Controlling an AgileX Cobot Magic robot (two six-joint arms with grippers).
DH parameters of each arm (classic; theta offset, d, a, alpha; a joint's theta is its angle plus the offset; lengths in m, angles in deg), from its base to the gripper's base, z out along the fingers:
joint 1: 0 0.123 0 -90
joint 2: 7.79 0 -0.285 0
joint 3: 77.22 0 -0.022 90
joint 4: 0 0.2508 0 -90
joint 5: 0 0 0.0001 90
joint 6: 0 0.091 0 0
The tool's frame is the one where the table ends.
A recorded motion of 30 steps. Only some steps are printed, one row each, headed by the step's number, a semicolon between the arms.
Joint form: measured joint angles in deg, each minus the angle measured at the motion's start. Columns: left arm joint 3, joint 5, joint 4, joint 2, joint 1, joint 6; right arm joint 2, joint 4, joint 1, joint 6, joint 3, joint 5.
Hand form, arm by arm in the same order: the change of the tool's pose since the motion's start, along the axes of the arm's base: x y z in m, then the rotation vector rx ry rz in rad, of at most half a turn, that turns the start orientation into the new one. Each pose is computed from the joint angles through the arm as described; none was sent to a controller.
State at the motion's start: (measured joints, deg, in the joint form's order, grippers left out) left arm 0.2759 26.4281 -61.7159 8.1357 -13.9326 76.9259; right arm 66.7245 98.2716 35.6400 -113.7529 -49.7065 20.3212
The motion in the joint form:
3: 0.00 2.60 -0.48 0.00 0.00 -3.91; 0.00 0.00 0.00 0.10 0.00 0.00
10: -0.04 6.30 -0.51 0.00 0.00 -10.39; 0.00 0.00 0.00 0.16 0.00 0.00
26: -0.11 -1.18 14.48 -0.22 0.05 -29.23; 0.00 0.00 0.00 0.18 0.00 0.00
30: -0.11 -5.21 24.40 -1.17 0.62 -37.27; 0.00 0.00 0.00 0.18 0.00 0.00
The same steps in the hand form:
3: -0.0028 -0.0028 -0.0013 -0.0562 0.0648 -0.0210; 0.0000 0.0000 0.0000 0.0010 0.0014 -0.0003
10: -0.0069 -0.0064 -0.0032 -0.1334 0.1669 -0.0447; 0.0000 0.0000 0.0000 0.0015 0.0023 -0.0004
26: 0.0020 0.0070 -0.0064 -0.1541 0.2054 0.1570; 0.0000 0.0000 0.0000 0.0017 0.0026 -0.0005
30: 0.0059 0.0154 -0.0053 -0.1280 0.1533 0.2529; 0.0000 0.0000 0.0000 0.0017 0.0026 -0.0005

